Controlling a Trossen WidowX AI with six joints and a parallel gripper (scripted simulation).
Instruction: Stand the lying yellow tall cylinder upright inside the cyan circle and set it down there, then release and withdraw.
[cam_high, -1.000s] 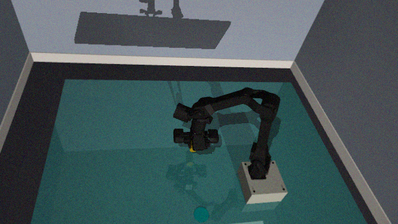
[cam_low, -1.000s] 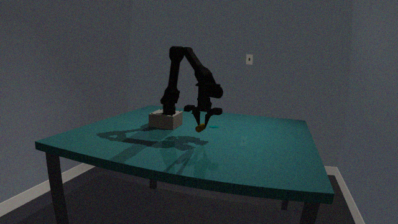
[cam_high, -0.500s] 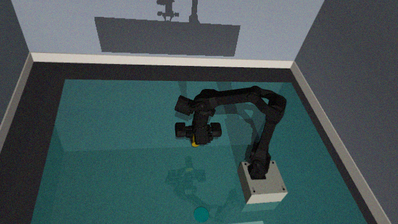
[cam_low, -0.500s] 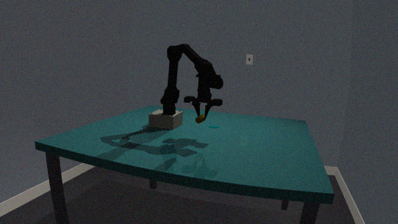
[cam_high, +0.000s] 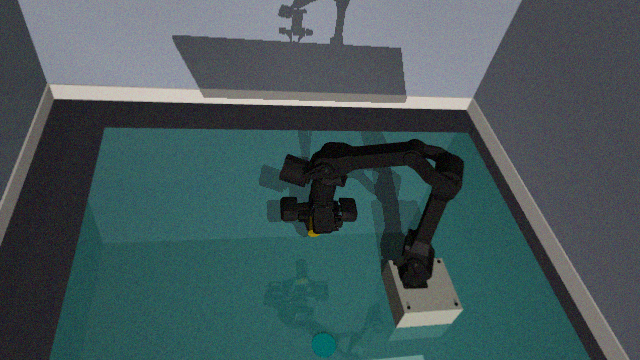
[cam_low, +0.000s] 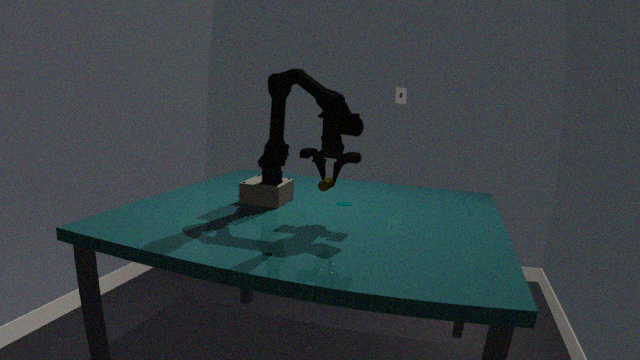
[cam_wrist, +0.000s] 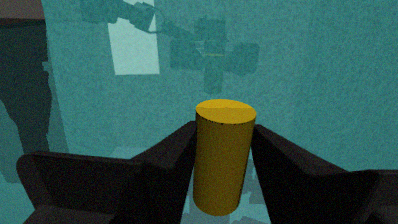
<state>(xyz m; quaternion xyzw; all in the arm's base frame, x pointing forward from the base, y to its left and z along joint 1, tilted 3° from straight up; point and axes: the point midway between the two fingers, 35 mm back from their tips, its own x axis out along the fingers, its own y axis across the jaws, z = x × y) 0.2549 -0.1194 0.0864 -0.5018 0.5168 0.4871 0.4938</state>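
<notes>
Right now the cyan circle is 26 cm to the left of my gripper tip, 12 cm below it and 1 cm behind it. Round my gripper tip: yellow tall cylinder (2 cm to the right).
</notes>
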